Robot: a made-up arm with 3 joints. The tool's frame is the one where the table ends. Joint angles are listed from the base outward.
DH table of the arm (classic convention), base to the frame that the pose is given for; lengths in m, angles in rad. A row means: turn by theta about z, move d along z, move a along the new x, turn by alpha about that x. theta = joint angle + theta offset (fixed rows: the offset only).
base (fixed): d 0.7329; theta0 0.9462; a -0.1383; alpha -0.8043
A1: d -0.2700; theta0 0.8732; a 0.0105; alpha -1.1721
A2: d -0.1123; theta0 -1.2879; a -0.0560; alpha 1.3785
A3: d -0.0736; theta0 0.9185; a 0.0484; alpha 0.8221
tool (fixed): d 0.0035; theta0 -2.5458; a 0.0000; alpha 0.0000
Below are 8 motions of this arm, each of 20 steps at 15 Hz.
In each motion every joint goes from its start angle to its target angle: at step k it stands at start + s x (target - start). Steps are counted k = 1, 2, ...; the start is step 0. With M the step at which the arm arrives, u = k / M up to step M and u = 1 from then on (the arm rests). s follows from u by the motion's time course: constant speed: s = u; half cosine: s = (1 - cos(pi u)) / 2; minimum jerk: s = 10 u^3 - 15 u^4 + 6 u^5.
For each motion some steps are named. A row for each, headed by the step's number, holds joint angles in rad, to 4 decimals.
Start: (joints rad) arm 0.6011 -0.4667 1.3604
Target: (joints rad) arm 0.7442 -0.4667 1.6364
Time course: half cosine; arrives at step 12
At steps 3, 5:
3: 0.6221 -0.4667 1.4008
5: 0.6541 -0.4667 1.4627

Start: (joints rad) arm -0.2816 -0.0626 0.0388
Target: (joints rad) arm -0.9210 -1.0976 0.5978
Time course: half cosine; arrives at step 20
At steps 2, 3, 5, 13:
2: -0.2972 -0.0879 0.0525
3: -0.3164 -0.1190 0.0693
5: -0.3752 -0.2142 0.1207
13: -0.7464 -0.8150 0.4452

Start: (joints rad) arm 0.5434 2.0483 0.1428
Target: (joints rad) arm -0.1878 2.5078 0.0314
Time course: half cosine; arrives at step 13
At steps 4, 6, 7, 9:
4: 0.3855 2.1475 0.1187
6: 0.2219 2.2504 0.0938
7: 0.1337 2.3057 0.0804
9: -0.0299 2.4086 0.0555

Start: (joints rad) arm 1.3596 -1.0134 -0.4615
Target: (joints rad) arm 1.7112 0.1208 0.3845
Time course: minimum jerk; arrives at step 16
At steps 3, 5, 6, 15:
3: 1.3767 -0.9581 -0.4202
5: 1.4229 -0.8092 -0.3092
6: 1.4564 -0.7013 -0.2287
15: 1.7104 0.1183 0.3826

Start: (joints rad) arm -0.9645 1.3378 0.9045
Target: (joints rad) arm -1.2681 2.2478 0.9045
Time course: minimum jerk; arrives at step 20
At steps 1, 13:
1: -0.9649 1.3389 0.9045
13: -1.1967 2.0338 0.9045

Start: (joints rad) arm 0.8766 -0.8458 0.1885
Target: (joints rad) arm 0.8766 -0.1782 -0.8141
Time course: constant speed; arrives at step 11
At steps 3, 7, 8, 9, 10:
3: 0.8766 -0.6637 -0.0849
7: 0.8766 -0.4210 -0.4495
8: 0.8766 -0.3603 -0.5407
9: 0.8766 -0.2996 -0.6318
10: 0.8766 -0.2389 -0.7230

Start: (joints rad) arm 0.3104 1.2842 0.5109
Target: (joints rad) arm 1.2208 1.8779 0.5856
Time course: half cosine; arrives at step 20
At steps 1, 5, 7, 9, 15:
1: 0.3160 1.2879 0.5114
5: 0.4437 1.3711 0.5218
7: 0.5589 1.4463 0.5313
9: 0.6944 1.5346 0.5424
15: 1.0875 1.7910 0.5747

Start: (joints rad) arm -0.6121 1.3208 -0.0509
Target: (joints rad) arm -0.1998 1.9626 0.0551
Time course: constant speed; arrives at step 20
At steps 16, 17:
16: -0.2823 1.8342 0.0339
17: -0.2616 1.8663 0.0392

